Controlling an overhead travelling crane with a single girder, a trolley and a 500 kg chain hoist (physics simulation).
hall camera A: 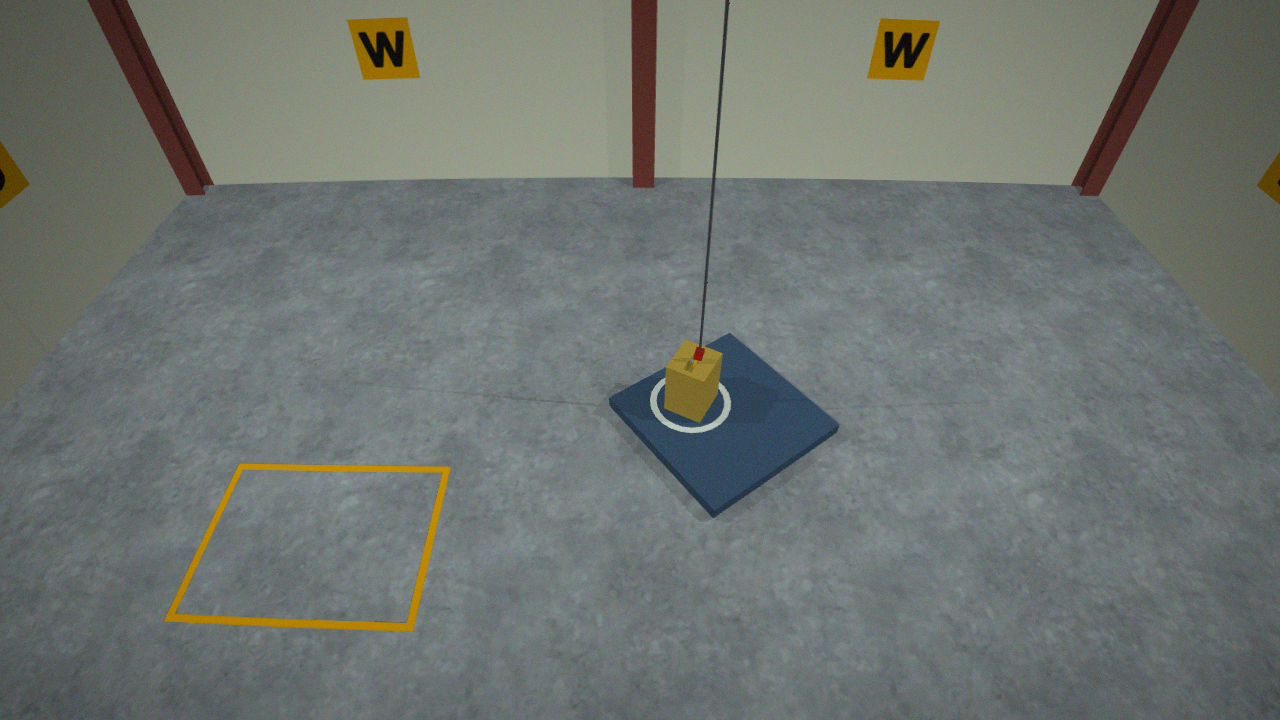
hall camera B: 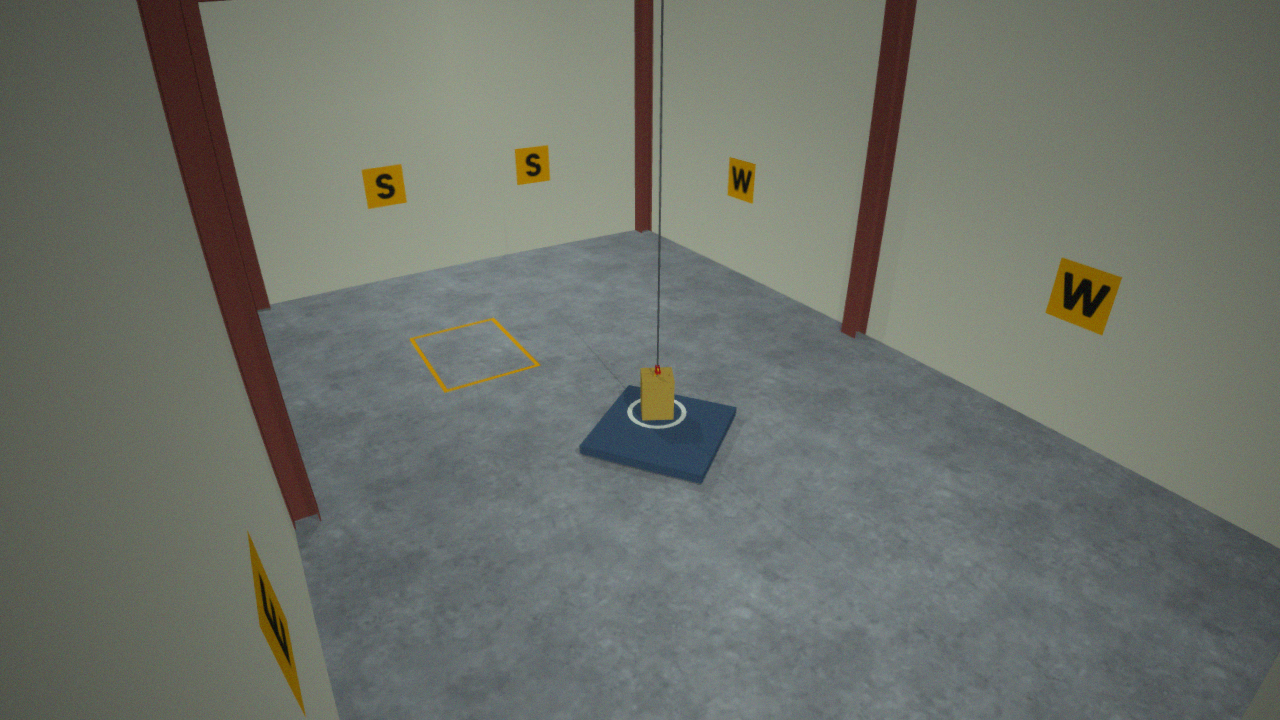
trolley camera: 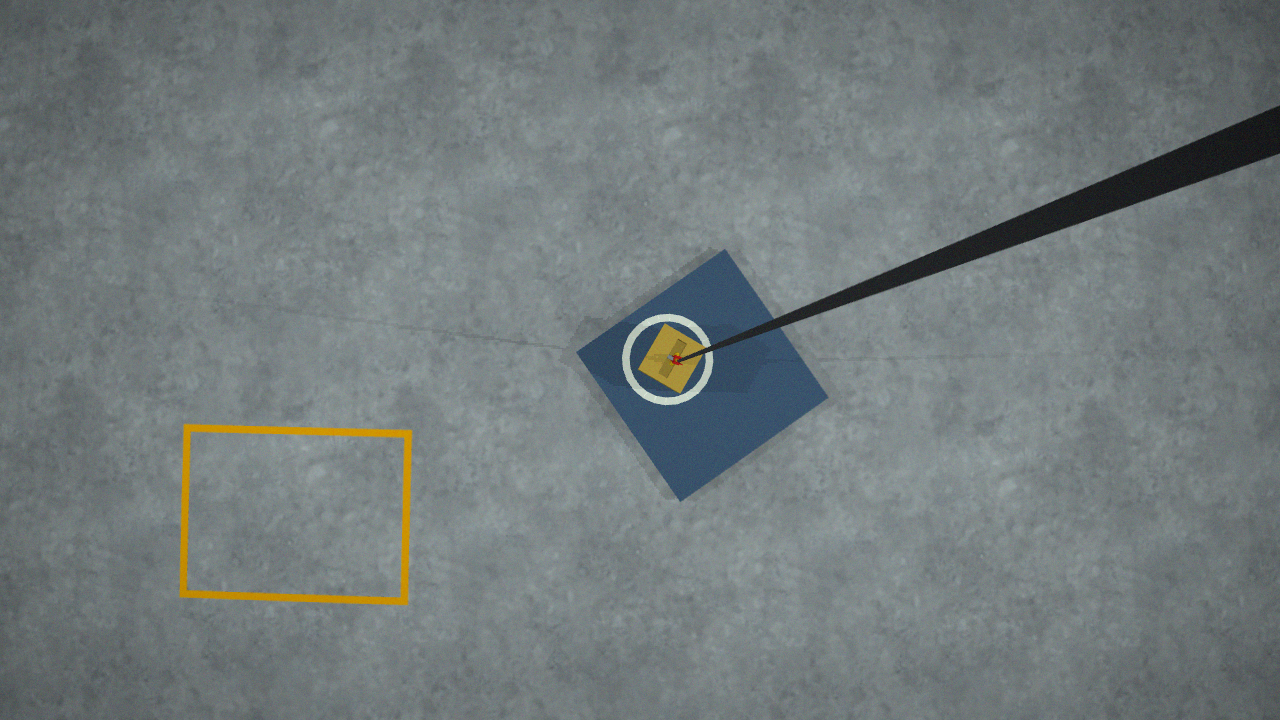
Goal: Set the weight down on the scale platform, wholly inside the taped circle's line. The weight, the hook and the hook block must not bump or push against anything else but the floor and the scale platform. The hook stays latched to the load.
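The yellow weight point(hall camera A: 691, 394) point(hall camera B: 657, 395) point(trolley camera: 684, 376) is upright over the taped circle point(hall camera A: 691, 429) point(hall camera B: 630, 412) point(trolley camera: 626, 359) on the blue scale platform point(hall camera A: 751, 456) point(hall camera B: 626, 447) point(trolley camera: 742, 420). Its lower edges show inside the white line in both hall views. In the trolley view its top's right corner reaches the line's inner edge. Whether its underside touches the platform or hangs just above it, I cannot tell. My red hook point(hall camera A: 699, 354) point(hall camera B: 657, 368) point(trolley camera: 676, 360) is at the weight's top, latched to it, and the chain above looks straight.
A yellow-orange taped rectangle point(hall camera A: 344, 467) point(hall camera B: 452, 328) point(trolley camera: 298, 430) lies on the floor away from the platform. Walls with letter signs and dark red columns point(hall camera A: 643, 107) point(hall camera B: 879, 170) stand around the floor, well apart from the weight.
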